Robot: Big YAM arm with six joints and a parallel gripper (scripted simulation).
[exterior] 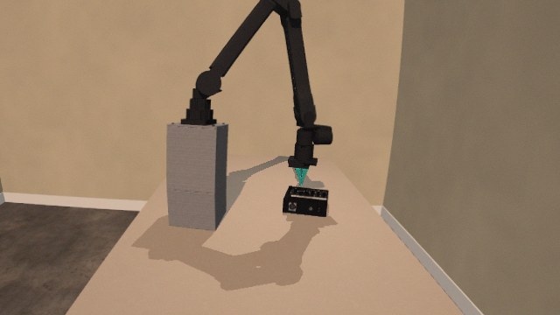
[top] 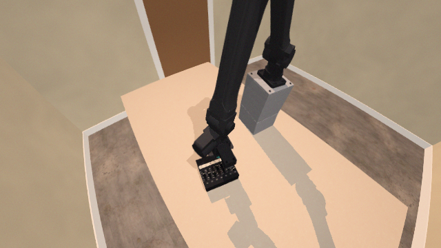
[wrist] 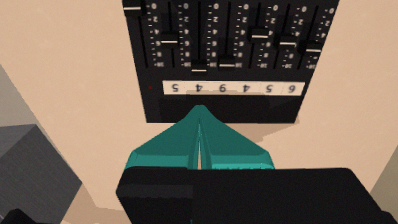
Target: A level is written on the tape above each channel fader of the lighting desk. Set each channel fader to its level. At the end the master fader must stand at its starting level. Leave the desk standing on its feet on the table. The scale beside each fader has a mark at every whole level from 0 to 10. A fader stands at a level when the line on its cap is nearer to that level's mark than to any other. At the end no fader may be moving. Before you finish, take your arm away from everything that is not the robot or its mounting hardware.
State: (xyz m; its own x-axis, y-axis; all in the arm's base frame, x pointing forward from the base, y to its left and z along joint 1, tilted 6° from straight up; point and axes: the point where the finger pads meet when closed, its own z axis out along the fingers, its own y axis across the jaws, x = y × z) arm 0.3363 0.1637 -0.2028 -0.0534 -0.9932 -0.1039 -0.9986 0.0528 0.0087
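My gripper is now 2 cm to the right of the channel 5 fader cap and 4 cm above it. The rest, counted from my hand: channel 4 fader cap 2 cm ahead, 2 cm to the left, 4 cm below; then channel 3 fader cap 5 cm ahead, 4 cm to the left, 4 cm below; then channel 6 fader cap 2 cm behind, 4 cm to the left, 4 cm below.
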